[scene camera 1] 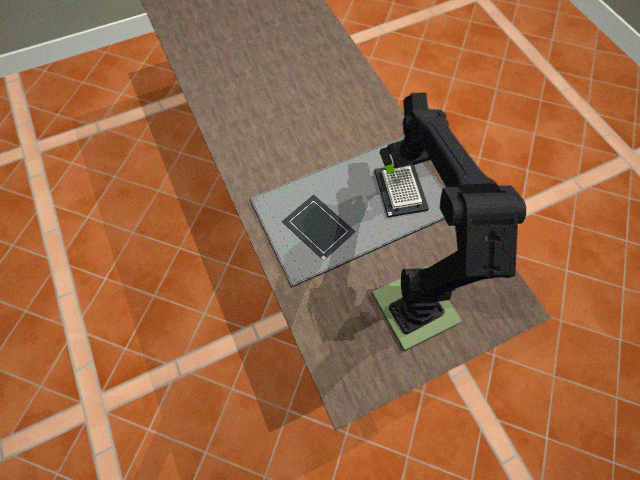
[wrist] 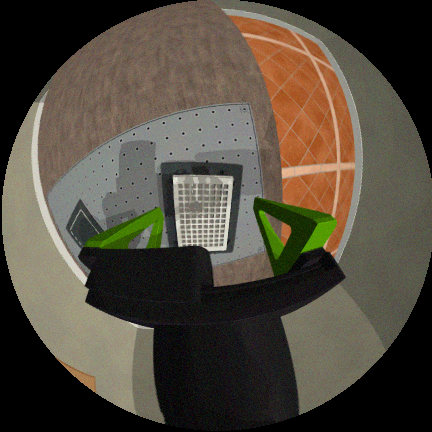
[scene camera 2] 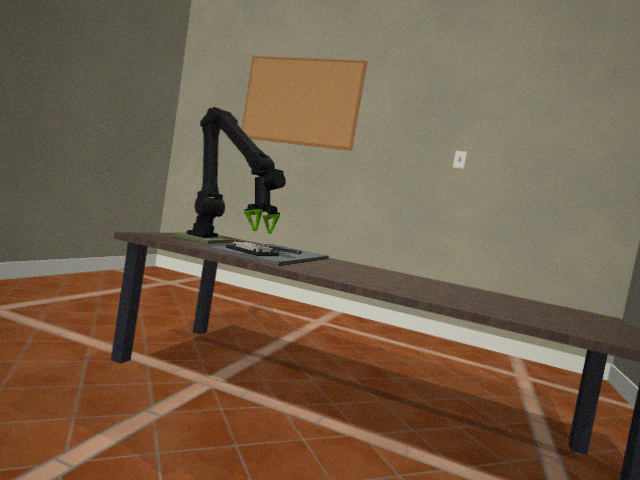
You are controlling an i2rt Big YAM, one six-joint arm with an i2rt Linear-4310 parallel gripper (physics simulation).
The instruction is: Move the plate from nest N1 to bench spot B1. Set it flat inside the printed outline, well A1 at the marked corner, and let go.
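Pixels of known places: gripper, between the fingertips: point(scene camera 1: 402, 163) point(wrist: 207, 206) point(scene camera 2: 262, 232); arm's base, origin of its link: point(scene camera 1: 415, 310) point(scene camera 2: 202, 235).
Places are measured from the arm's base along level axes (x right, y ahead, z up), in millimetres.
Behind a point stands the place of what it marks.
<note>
The white plate point(scene camera 1: 403, 187) @(x 164, y 324, z 15 mm) point(scene camera 2: 252, 247) @(x 210, y 350, z 19 mm) point(wrist: 204, 212) @(x 166, y 335, z 21 mm) with a grid of wells lies flat in the dark nest N1 point(scene camera 1: 421, 205) point(wrist: 167, 170), at the right part of the grey board in scene camera 1. Bench spot B1 point(scene camera 1: 318, 226) @(x -110, y 334, z -3 mm) point(wrist: 83, 226) @(x -105, y 377, z -2 mm) is a dark square with a thin light outline and a small white marked corner, at the board's left part. My gripper point(scene camera 2: 262, 231) @(x 173, y 363, z 77 mm) point(wrist: 207, 206) @(x 173, y 363, z 77 mm) is open and empty. Its green fingers hang clearly above the plate, one to either side of it in the wrist view. In scene camera 1 the arm hides most of the gripper.
The grey perforated board point(scene camera 1: 273, 206) @(x -195, y 452, z -4 mm) point(scene camera 2: 310, 255) @(x -94, y 473, z -2 mm) point(wrist: 185, 122) @(x 175, y 472, z -4 mm) lies on the long brown table point(scene camera 1: 268, 93) @(x -25, y 858, z -17 mm) point(scene camera 2: 413, 289) @(x 151, y 934, z -17 mm). The black arm stands on a green base plate point(scene camera 1: 408, 338) @(x -56, y -52, z 2 mm) at the table's near end. A cork board point(scene camera 2: 305, 103) hangs on the wall behind.
</note>
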